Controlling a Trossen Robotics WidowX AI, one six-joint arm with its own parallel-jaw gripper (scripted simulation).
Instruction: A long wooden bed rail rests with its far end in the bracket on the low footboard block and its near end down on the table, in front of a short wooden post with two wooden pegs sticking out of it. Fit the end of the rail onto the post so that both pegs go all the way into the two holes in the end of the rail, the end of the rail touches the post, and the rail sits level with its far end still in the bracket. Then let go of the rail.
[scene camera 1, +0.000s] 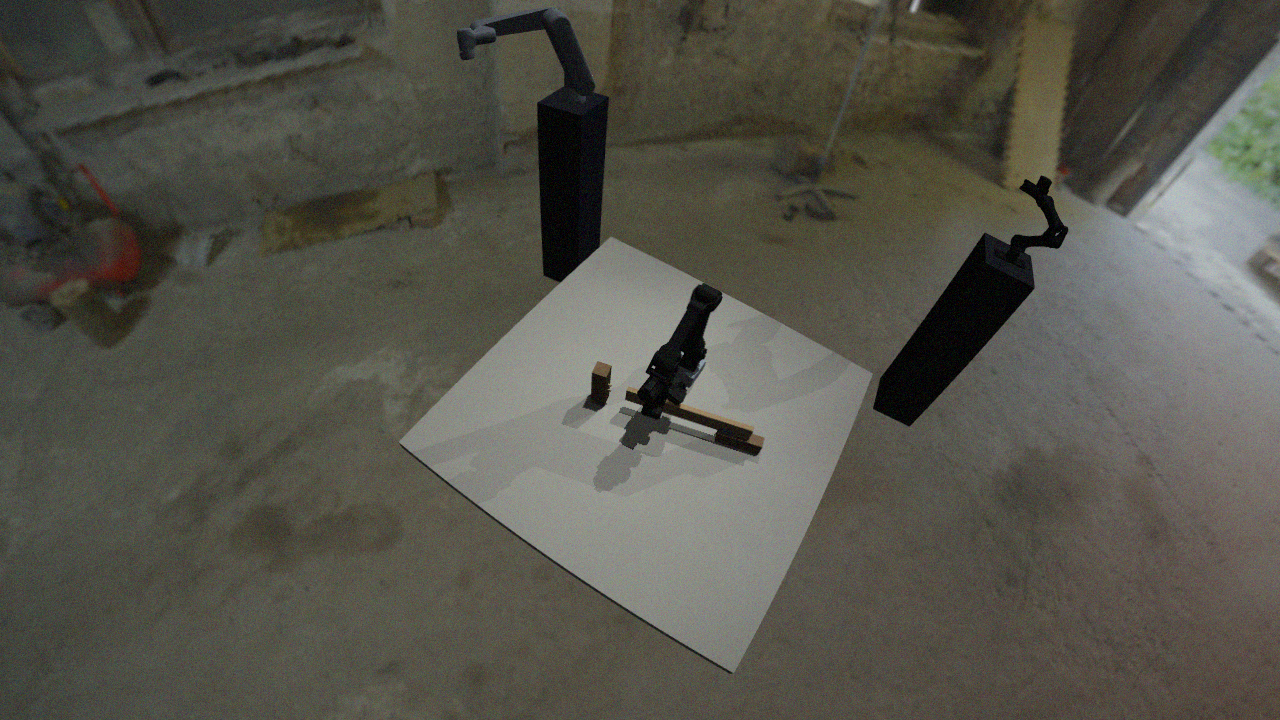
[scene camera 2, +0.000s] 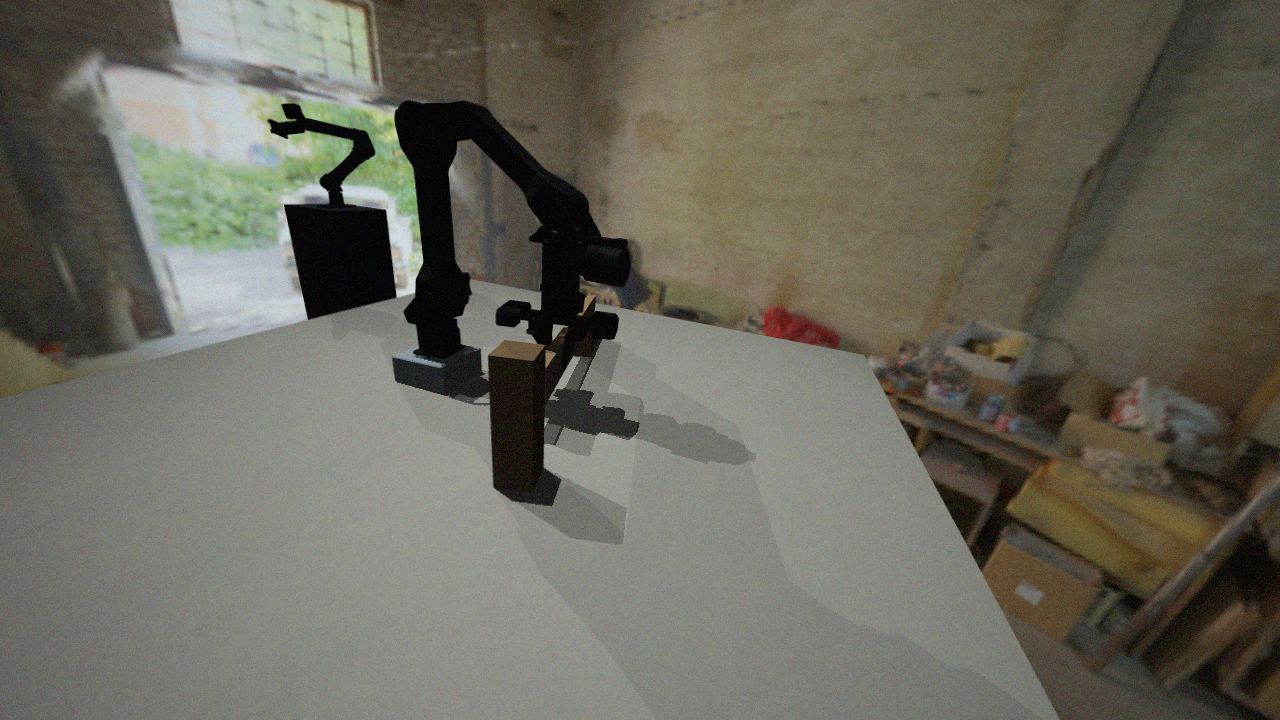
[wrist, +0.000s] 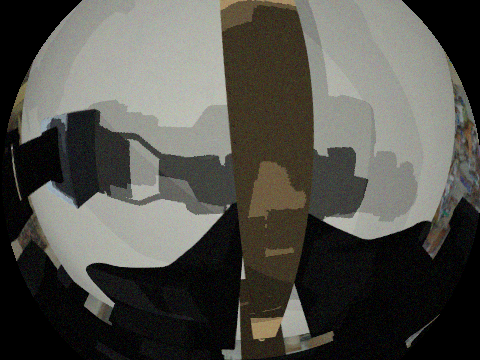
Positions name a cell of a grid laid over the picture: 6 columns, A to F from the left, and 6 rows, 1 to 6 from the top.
gripper: scene camera 1 D4; scene camera 2 C4; wrist D4
